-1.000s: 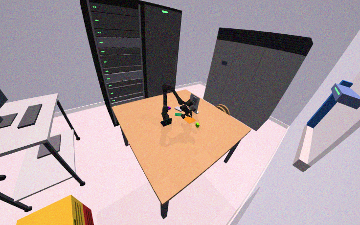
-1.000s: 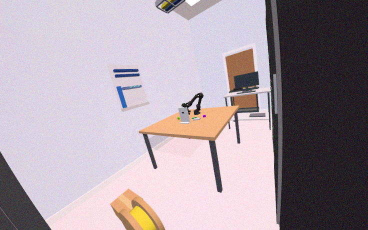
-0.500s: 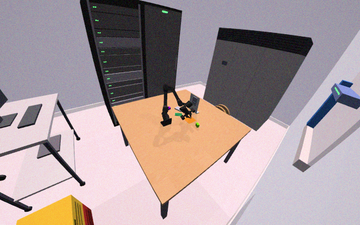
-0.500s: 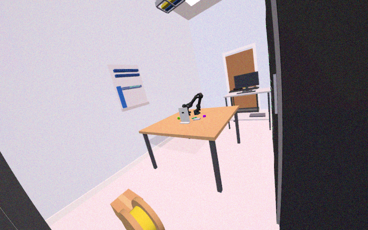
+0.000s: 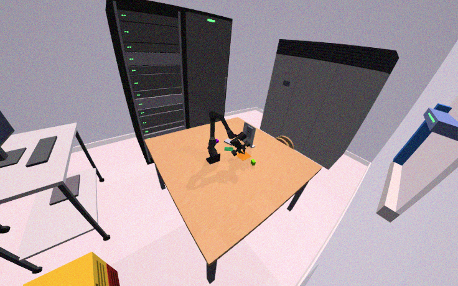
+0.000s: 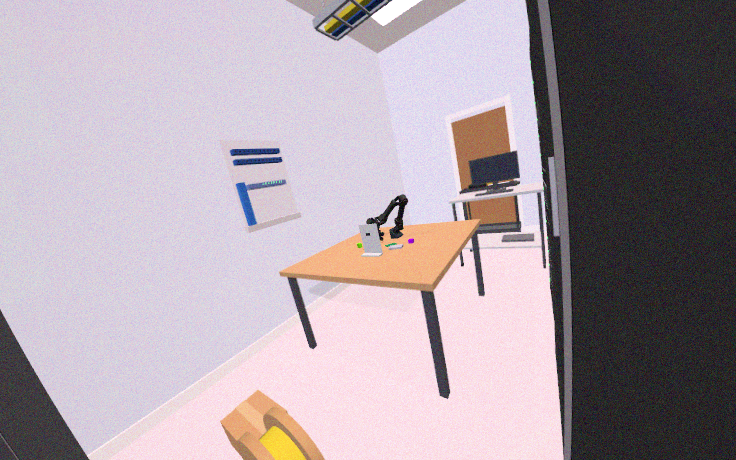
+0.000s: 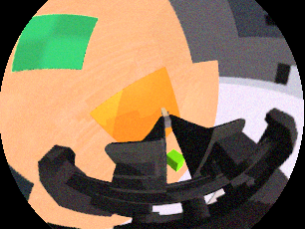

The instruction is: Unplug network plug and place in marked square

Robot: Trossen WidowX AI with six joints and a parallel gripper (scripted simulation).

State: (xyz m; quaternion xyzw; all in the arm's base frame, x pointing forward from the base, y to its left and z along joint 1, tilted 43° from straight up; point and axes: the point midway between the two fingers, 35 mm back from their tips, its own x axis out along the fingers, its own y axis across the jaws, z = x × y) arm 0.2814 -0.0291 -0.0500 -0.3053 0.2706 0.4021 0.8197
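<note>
My gripper tip is right at the network plug. Round my gripper tip: flat green block 8 cm behind, 15 cm to the left, 2 cm below; green cube 1 cm behind, 14 cm to the right; orange marked square 1 cm behind, 2 cm below.
</note>
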